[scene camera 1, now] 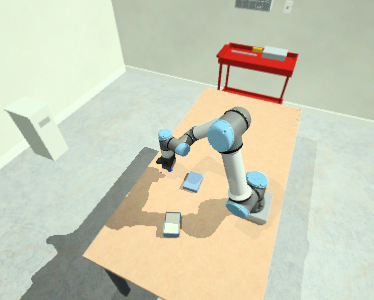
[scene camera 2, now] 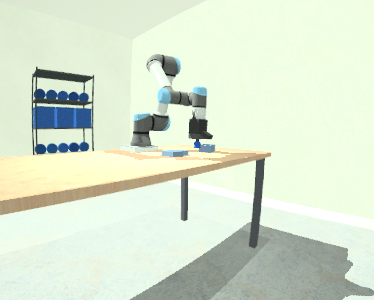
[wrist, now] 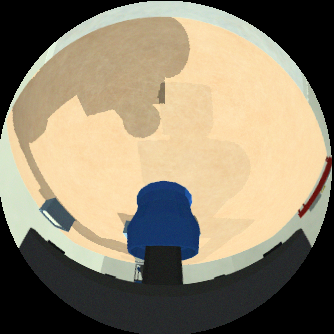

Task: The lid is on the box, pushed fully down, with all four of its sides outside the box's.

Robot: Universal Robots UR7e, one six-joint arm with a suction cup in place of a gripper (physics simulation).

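Frame: origin at the arm's base, x right, y ahead, z up, level; metres.
Seen in the pictures: hand, its tool point: (scene camera 2: pixel 197 147) (wrist: pixel 163 203); arm's base, origin of its link: (scene camera 2: pixel 141 145).
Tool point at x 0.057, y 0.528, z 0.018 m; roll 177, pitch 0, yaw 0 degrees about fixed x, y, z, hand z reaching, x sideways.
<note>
Pixels of each thing's middle, then the offset from my tool point to it.
- lid, middle of its body: (scene camera 2: pixel 175 152) (scene camera 1: pixel 193 181) dz -0.041, dx -0.010, dy -0.162 m
- box, middle of its body: (wrist: pixel 54 214) (scene camera 1: pixel 172 224) (scene camera 2: pixel 207 148) dz -0.030, dx -0.330, dy -0.145 m
The lid (scene camera 1: pixel 193 180) (scene camera 2: pixel 174 153) is a light blue, shallow piece lying flat on the table with its closed top up, apart from the box. In the wrist view a small blue part of the lid (wrist: pixel 126 228) shows behind the cup. The box (scene camera 1: pixel 171 235) (scene camera 2: pixel 207 148) (wrist: pixel 64 215) has dark blue walls and a pale inside, and stands upright with its open side up. My blue suction cup (scene camera 1: pixel 170 170) (scene camera 2: pixel 197 145) (wrist: pixel 164 190) is open and holds nothing. It is low over the table, beside the lid and touching neither the lid nor the box.
The wooden table (scene camera 1: pixel 210 270) (scene camera 2: pixel 100 187) carries the arm's base plate (scene camera 1: pixel 260 216). A red cart (scene camera 1: pixel 255 66) stands beyond the table's far end. A shelf rack (scene camera 2: pixel 63 76) stands at the back left in scene camera 2. A white cabinet (scene camera 1: pixel 37 130) stands on the floor at the left.
</note>
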